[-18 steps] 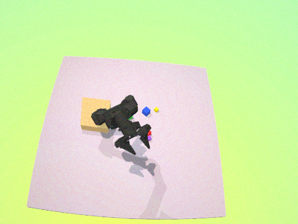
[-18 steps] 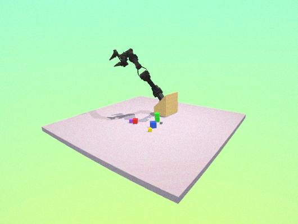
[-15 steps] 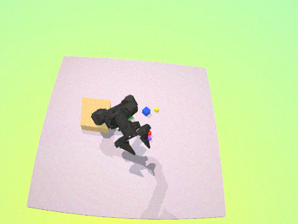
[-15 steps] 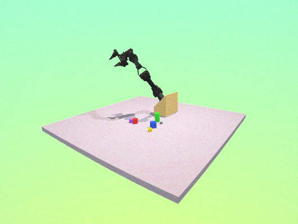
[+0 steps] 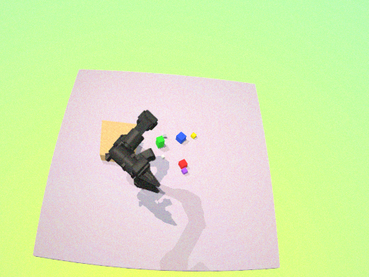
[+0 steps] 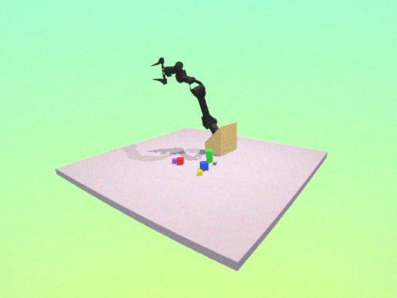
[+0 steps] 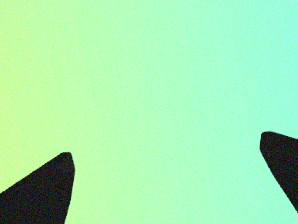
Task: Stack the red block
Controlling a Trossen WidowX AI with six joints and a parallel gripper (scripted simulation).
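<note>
Right now my gripper tip is 520 mm above the red block, 350 mm to the right of it and 180 mm short of it. Also, from my gripper tip: purple block: 530 mm below, 310 mm to the left, 180 mm ahead; then white cube: 530 mm below, 410 mm to the left, 70 mm ahead; then blue block: 520 mm to the left, 520 mm below, 180 mm ahead.
</note>
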